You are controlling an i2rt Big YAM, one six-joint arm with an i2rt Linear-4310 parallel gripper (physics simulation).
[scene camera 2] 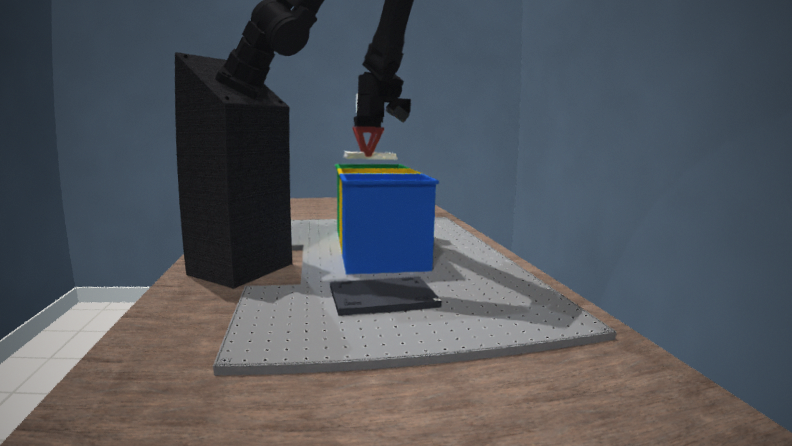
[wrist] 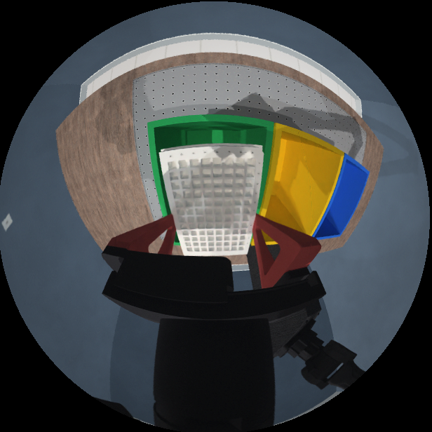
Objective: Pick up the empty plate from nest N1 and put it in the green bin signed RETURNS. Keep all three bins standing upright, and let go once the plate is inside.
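Frame: origin at the arm's base, x back, y right, z up, level; metres.
Seen in the pictures: gripper, fingertip midpoint: (scene camera 2: 366,155); arm's base, link origin: (scene camera 2: 240,80).
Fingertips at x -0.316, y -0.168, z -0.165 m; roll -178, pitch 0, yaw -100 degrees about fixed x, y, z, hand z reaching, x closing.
Observation:
Pixels of each thing's top centre, then the offset from my fingertips to it. "spot": a spot on its surface instead. Level surfaces: height alone.
- plate, surface spot: (scene camera 2: 389,156) spot: dx -0.045, dy +0.048, dz +0.001 m
- green bin, surface spot: (scene camera 2: 368,166) spot: dx -0.024, dy -0.059, dz -0.033 m
- yellow bin, surface spot: (scene camera 2: 382,171) spot: dx -0.019, dy +0.075, dz -0.034 m
- blue bin, top centre: (scene camera 2: 386,176) dx +0.036, dy +0.258, dz -0.027 m
- flat dark slab, top centre: (scene camera 2: 382,291) dx +0.102, dy +0.434, dz -0.195 m
- perforated board, surface height: dz -0.207 m
My gripper (scene camera 2: 368,154) (wrist: 213,217) is shut on the white plate, its red fingers at the plate's two long sides. The plate (scene camera 2: 389,156) (wrist: 212,187) has a grid of small wells and is held roughly level, a little above the rims of the bins. In the wrist view it overlaps the opening of the green bin (scene camera 2: 368,166) (wrist: 210,119), and the far inner wall shows beyond it. The gap between plate and rim looks small in the scene view. The green bin stands upright, mostly hidden behind the other bins in the scene view. The RETURNS sign does not show.
A yellow bin (scene camera 2: 382,171) (wrist: 305,185) and a blue bin (scene camera 2: 387,227) (wrist: 350,195) stand upright in a row beside the green one. A flat dark slab (scene camera 2: 385,296) lies before the blue bin on the perforated board (scene camera 2: 277,337) (wrist: 170,92). The arm's black pedestal (scene camera 2: 257,193) stands left.

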